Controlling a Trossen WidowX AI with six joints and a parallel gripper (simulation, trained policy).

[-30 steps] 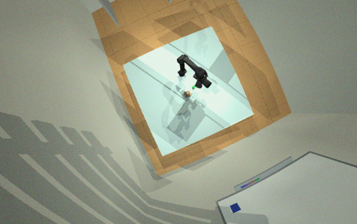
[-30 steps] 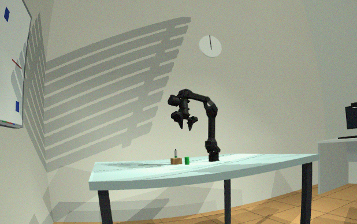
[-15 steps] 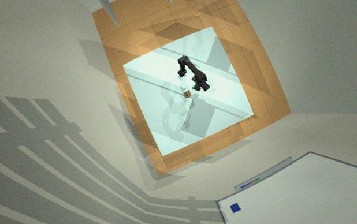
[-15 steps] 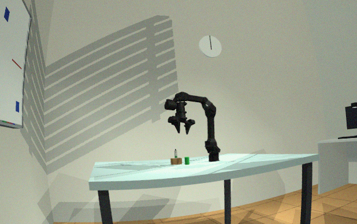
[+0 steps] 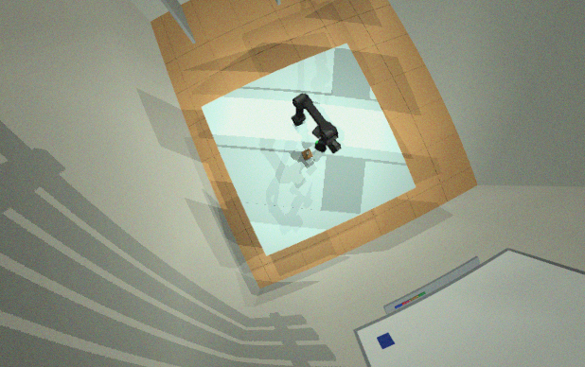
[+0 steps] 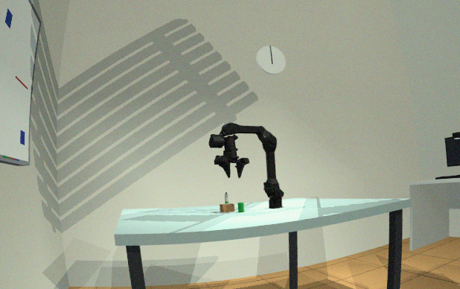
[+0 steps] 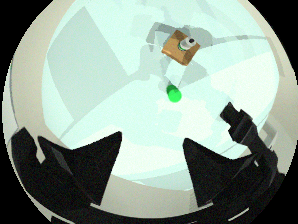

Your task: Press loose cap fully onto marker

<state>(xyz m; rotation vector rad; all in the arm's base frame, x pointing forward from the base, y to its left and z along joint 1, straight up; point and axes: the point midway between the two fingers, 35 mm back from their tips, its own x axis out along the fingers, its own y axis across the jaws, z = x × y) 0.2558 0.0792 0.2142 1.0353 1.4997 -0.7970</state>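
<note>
My gripper tip is 30 mm past the green cap, 30 mm to the left of it and 150 mm above it. The rest, counted from my gripper tip: brown holder block 10 mm ahead, 130 mm to the right, 160 mm below.
</note>
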